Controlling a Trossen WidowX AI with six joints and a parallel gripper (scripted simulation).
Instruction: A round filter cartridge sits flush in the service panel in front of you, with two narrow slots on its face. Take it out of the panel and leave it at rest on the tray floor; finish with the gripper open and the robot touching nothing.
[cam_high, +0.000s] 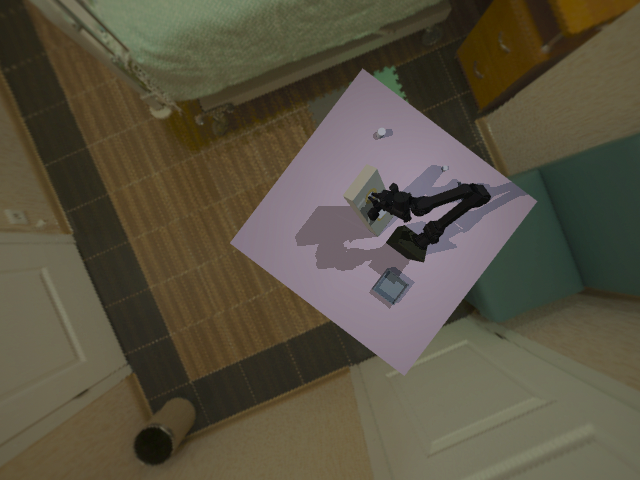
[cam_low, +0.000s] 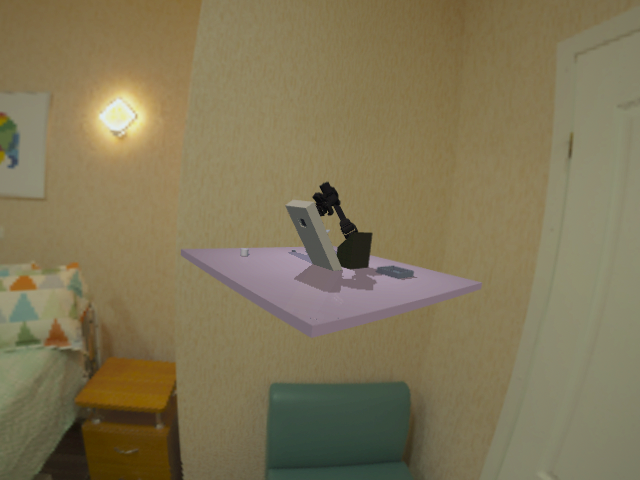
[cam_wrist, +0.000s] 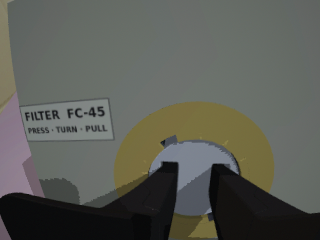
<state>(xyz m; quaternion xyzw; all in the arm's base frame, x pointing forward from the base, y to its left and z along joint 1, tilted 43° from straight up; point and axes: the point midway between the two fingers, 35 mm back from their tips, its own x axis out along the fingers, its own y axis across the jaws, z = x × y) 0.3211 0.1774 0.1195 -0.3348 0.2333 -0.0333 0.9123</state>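
Now: the grey tray 470 mm behind my gripper tip, 210 mm to the left of it and 270 mm below it. The rest, counted from my gripper tip: round grey filter cartridge 10 mm ahead, 10 mm below.
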